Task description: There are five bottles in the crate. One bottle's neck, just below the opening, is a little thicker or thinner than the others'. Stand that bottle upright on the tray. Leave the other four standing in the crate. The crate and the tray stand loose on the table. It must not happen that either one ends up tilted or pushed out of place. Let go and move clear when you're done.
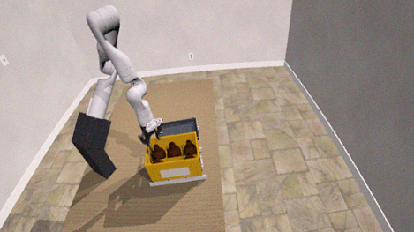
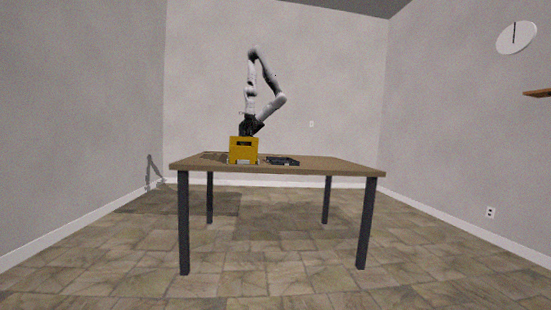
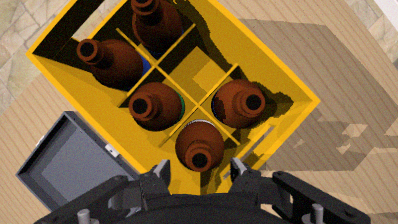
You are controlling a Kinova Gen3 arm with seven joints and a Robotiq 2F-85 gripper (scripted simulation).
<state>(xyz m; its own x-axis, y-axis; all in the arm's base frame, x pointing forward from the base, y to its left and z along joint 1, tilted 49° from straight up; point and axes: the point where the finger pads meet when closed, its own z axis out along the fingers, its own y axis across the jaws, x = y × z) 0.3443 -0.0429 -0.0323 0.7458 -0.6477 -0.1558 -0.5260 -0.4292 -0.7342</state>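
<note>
Now: hand 10 cm short of the yellow crate, 3 cm to the left of it and 12 cm above it. Also, from my hand: dark grey tray 7 cm ahead, 26 cm to the left, 19 cm below.
</note>
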